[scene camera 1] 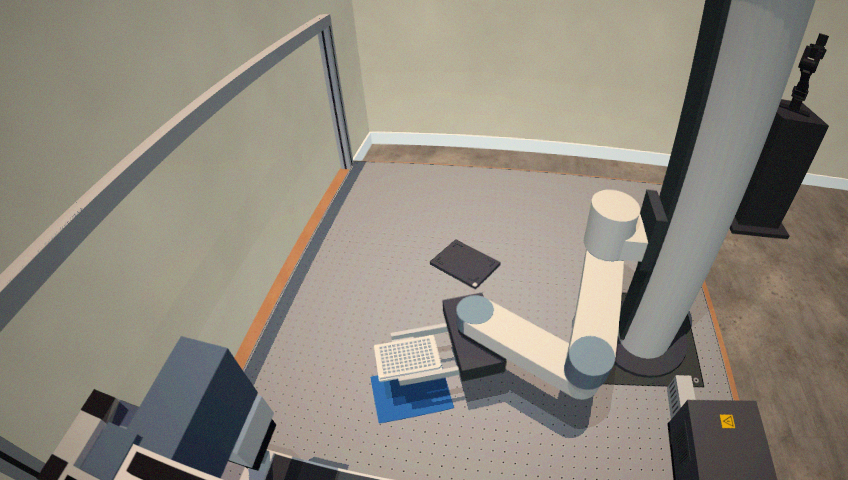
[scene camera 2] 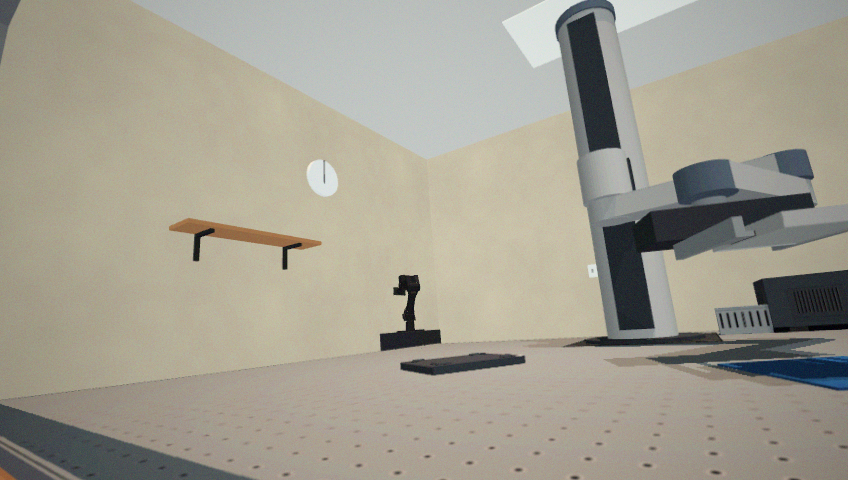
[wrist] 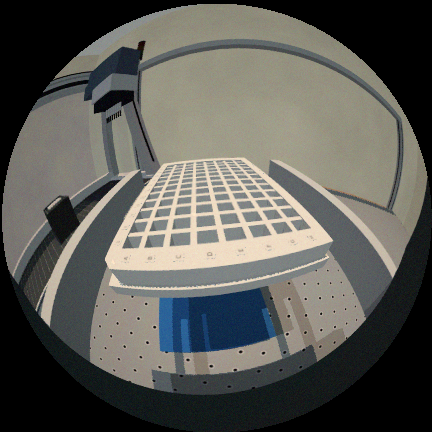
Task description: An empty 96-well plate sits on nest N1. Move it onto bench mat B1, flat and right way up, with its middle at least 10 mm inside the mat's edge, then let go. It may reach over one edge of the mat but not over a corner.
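Places are measured from the arm's base along level axes (x back, y up, z left), in millimetres.
Pixels of known places: gripper, fingertip midpoint: (scene camera 1: 395, 358) (scene camera 2: 805, 219) (wrist: 206, 172); arm's base at its link origin: (scene camera 1: 641, 339).
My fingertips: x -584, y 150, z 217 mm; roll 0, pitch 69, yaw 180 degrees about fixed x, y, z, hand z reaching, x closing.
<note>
For each thing: its middle in the pictures, then the offset to it from my fingertips. "spot": a spot on its surface instead. Level surfaces: height alone.
- white 96-well plate at the middle of its body: (wrist: 208, 190) (scene camera 2: 789, 229) (scene camera 1: 407, 357) dx +23, dy -4, dz -9 mm
- blue bench mat B1 at its surface level: dy -136 mm
- dark nest N1 at the middle of its body: (scene camera 2: 461, 361) (scene camera 1: 465, 262) dx +85, dy -130, dz -427 mm
- dark controller box at a spot on its surface: (scene camera 1: 723, 440) spot: dx +686, dy -23, dz +125 mm
The white 96-well plate (scene camera 1: 408, 356) (wrist: 210, 259) is level, wells up, between the two long fingers of my gripper (scene camera 1: 395, 358) (wrist: 206, 172), which is shut on it. Plate and fingers are raised, with a gap below them. The blue bench mat B1 (scene camera 1: 386, 411) (scene camera 2: 816, 378) (wrist: 168, 327) lies on the bench below, with shadows of the plate and fingers across it. Part of the mat is hidden by the plate in scene camera 1 and in the wrist view. The dark nest N1 (scene camera 1: 465, 262) (scene camera 2: 464, 364) has no plate on it and stands apart from the mat.
The arm's column (scene camera 1: 684, 237) (scene camera 2: 654, 285) stands on the right. A dark controller box (scene camera 1: 723, 440) (scene camera 2: 803, 297) is at the lower right of scene camera 1. A blue-grey instrument (scene camera 1: 184, 404) (wrist: 120, 67) is at its lower left. A framed edge (scene camera 1: 208, 98) runs along the left side.
</note>
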